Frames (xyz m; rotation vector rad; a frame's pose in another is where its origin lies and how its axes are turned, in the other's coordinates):
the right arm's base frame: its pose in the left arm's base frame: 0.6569 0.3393 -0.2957 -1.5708 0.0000 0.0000
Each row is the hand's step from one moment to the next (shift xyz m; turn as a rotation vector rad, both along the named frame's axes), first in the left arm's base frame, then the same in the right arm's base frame.
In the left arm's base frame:
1: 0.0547 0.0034 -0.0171 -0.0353 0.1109 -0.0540
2: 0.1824 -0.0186 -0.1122 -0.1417 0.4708 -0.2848
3: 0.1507 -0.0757 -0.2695 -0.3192 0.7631 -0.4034
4: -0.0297 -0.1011 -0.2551 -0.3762 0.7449 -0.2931
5: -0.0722 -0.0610 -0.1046 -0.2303 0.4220 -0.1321
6: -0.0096 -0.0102 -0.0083 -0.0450 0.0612 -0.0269
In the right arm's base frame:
1: 0.0547 0.0171 0.0034 -0.0353 0.0540 0.1109
2: 0.1824 0.1122 -0.0186 -0.1417 0.2848 0.4708
3: 0.1507 0.2695 -0.0757 -0.3192 0.4034 0.7631
4: -0.0297 0.2551 -0.1011 -0.3762 0.2931 0.7449
5: -0.0722 0.1046 -0.0610 -0.2303 0.1321 0.4220
6: -0.0096 0.0083 -0.0102 -0.0450 0.0269 0.0612

